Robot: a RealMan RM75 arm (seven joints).
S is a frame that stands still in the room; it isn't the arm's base.
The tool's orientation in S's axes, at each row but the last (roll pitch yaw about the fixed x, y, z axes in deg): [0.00 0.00 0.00]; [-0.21 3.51 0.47]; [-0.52 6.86 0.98]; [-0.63 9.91 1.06]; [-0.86 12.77 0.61]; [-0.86 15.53 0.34]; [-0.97 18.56 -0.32]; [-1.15 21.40 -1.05]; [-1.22 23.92 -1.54]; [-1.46 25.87 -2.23]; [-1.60 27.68 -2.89]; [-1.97 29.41 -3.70]
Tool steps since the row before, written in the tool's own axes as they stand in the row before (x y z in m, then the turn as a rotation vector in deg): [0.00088 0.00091 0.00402 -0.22 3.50 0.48]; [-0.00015 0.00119 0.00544 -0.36 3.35 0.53]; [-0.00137 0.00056 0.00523 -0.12 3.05 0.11]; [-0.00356 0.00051 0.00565 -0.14 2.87 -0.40]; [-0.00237 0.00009 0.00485 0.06 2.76 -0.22]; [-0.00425 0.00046 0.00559 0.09 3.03 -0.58]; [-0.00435 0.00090 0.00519 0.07 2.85 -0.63]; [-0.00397 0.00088 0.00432 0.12 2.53 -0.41]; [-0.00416 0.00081 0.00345 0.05 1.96 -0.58]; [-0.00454 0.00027 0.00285 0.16 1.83 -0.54]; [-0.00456 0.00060 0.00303 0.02 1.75 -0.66]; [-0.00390 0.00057 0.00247 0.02 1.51 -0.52]
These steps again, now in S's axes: [0.00088 0.00091 0.00402 -0.22 3.50 0.48]; [0.00017 0.00121 0.00543 -0.36 3.35 0.54]; [-0.00075 0.00059 0.00535 -0.16 3.05 0.10]; [-0.00255 0.00053 0.00617 -0.27 2.86 -0.40]; [-0.00124 0.00015 0.00525 -0.03 2.76 -0.27]; [-0.00260 0.00053 0.00652 -0.10 3.02 -0.63]; [-0.00247 0.00100 0.00629 -0.13 2.84 -0.67]; [-0.00211 0.00101 0.00545 -0.01 2.52 -0.47]; [-0.00239 0.00095 0.00482 -0.15 1.95 -0.59]; [-0.00283 0.00045 0.00454 -0.04 1.82 -0.60]; [-0.00260 0.00082 0.00479 -0.22 1.74 -0.64]; [-0.00215 0.00079 0.00405 -0.17 1.51 -0.51]
